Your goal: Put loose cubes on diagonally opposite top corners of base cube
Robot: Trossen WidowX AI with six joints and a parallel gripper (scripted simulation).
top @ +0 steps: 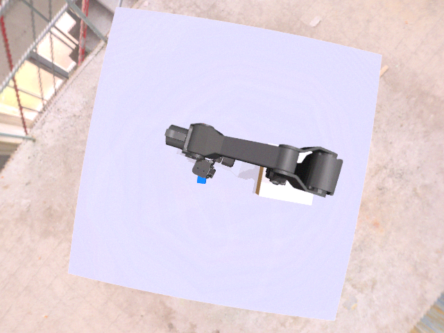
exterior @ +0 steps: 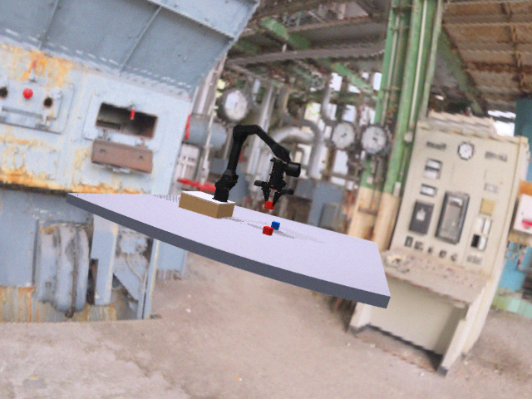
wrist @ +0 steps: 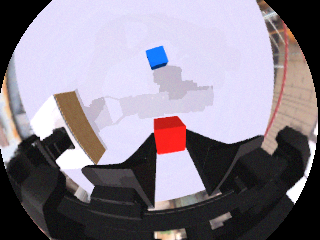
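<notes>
Right now the blue cube is 120 mm to the left of my gripper tip, 100 mm below it and 10 mm ahead of it.
</notes>
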